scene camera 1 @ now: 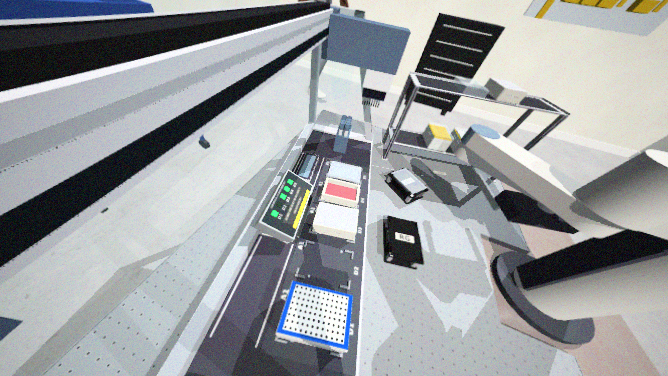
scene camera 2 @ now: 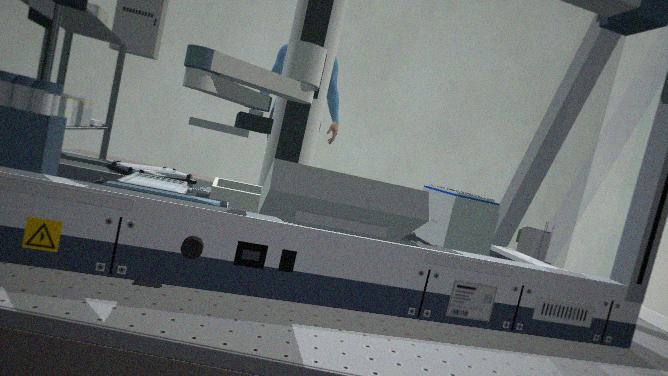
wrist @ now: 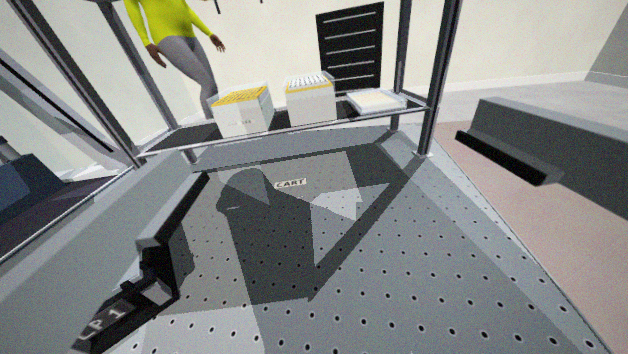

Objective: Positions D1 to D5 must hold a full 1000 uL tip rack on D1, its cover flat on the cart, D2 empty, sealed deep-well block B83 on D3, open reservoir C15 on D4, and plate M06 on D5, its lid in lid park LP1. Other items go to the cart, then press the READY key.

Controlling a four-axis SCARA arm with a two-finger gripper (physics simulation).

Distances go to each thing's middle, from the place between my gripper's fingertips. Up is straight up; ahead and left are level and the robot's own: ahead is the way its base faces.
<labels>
The LP1 marker [wrist: 105, 318] is 220 mm ahead of my hand, 130 mm below it and 70 mm to the left of it. The rest, counted from my hand: tube rack [wrist: 34, 181] 610 mm ahead, 80 mm below, 60 mm to the right; then reservoir with red contents [scene camera 1: 335, 191] 510 mm ahead, 240 mm to the left, 100 mm below.
</labels>
